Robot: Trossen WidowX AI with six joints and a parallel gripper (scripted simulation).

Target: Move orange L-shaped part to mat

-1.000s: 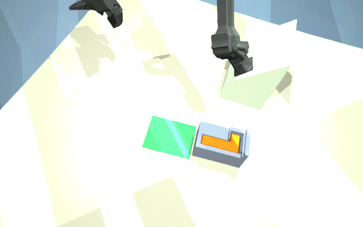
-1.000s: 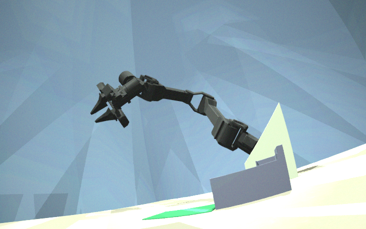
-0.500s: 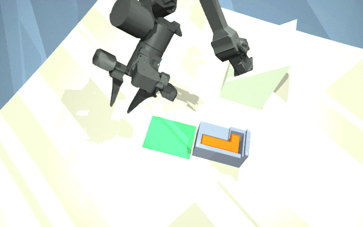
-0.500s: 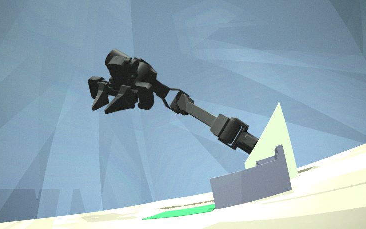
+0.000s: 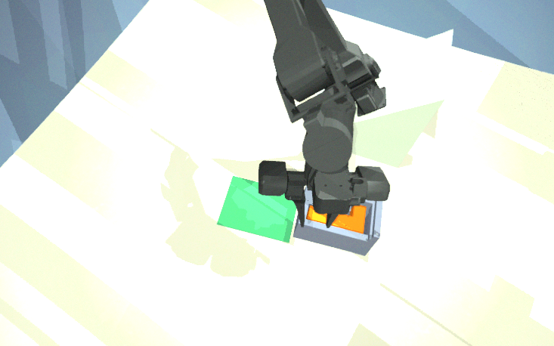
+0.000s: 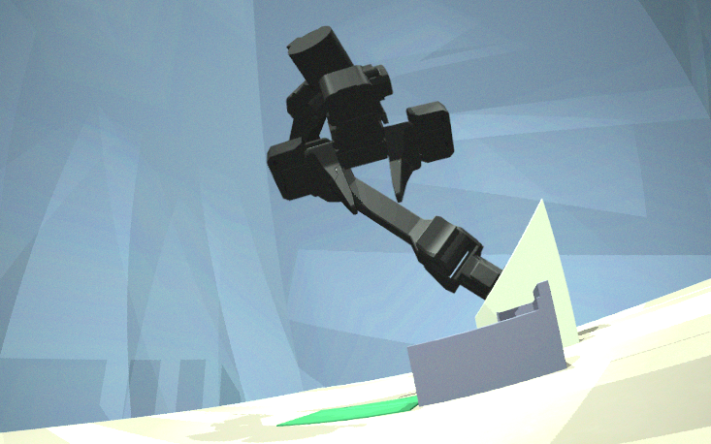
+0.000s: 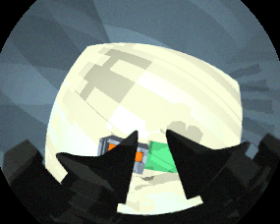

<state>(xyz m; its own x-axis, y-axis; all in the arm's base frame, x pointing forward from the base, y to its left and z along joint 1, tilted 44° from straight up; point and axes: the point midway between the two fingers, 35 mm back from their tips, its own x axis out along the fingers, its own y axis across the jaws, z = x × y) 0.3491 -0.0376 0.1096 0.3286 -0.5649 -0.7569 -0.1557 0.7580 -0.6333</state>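
The orange L-shaped part is 10 cm behind my gripper tip, 8 cm to the left of it and 14 cm below it. Also, from my gripper tip: green mat (11 cm behind, 9 cm to the right, 20 cm below).
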